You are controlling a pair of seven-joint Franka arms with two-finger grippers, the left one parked.
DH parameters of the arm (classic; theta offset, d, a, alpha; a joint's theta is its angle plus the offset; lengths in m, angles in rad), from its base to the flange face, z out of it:
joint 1: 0 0.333 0 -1.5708
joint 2: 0 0 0 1.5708
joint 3: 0 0.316 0.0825 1.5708
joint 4: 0 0 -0.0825 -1.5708
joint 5: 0 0.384 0 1.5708
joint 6: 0 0 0.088 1.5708
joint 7: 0 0.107 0 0
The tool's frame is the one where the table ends.
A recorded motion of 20 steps. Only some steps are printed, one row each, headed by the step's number.
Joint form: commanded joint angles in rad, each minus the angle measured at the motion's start. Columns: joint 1, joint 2, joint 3, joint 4, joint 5, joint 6, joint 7.
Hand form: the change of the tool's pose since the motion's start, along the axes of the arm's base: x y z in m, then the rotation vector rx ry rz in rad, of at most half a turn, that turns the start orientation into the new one. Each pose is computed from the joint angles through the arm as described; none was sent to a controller.
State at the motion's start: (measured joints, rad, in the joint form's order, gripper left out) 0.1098 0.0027 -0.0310 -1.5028 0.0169 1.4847 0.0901
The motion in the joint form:
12: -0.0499 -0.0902 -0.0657 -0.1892 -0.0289 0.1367 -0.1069
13: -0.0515 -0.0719 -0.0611 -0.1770 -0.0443 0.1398 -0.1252
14: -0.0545 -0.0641 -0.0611 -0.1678 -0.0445 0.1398 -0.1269
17: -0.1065 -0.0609 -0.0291 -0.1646 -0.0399 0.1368 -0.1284
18: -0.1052 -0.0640 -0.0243 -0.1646 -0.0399 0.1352 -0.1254
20: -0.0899 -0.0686 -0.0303 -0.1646 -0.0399 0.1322 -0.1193
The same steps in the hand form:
12: -0.0145 -0.0680 -0.0286 -0.0192 -0.0384 -0.0092
13: -0.0085 -0.0676 -0.0322 -0.0365 -0.0349 0.0129
14: -0.0060 -0.0692 -0.0320 -0.0375 -0.0363 0.0116
17: -0.0059 -0.0789 -0.0324 -0.0352 -0.0332 -0.0072
18: -0.0068 -0.0756 -0.0308 -0.0353 -0.0348 -0.0042
20: -0.0081 -0.0707 -0.0286 -0.0346 -0.0366 -0.0011

